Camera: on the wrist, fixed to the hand. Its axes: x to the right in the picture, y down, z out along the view.
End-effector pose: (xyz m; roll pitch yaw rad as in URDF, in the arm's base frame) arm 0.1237 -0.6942 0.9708 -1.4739 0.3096 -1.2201
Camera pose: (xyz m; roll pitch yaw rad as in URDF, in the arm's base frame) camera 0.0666 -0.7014 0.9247 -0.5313 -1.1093 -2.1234
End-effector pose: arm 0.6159 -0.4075 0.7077 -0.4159 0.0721 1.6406
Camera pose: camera 0.6020 -0.4119 0.6354 0.1230 -0.1558 0.0708
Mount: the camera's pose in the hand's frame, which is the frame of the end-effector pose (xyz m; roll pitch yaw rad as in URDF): 0.0018 0.0422 -0.0605 0.1916 0.2604 -1.5814
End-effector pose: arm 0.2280 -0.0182 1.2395 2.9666 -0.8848 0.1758
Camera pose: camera 0.1836 -0.0576 1.2833 2.4490 -0.0461 1.8192
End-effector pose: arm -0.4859 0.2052 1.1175 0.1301 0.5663 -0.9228
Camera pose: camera -0.4630 0.2573 1.0705 -0.4108 0.3212 -2.7199
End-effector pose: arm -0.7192 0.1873 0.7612 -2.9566 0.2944 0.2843
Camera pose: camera -0.6884 0.1415 0.8102 -2.6275 -0.4282 1.7281
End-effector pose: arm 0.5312 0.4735 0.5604 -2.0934 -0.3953 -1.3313
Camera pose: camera 0.4608 0.4521 0.5552 2.3105 -1.0916 1.2134
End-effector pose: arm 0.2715 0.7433 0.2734 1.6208 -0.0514 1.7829
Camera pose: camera 0.2146 0.7305 0.3186 -3.0829 1.2578 -3.0555
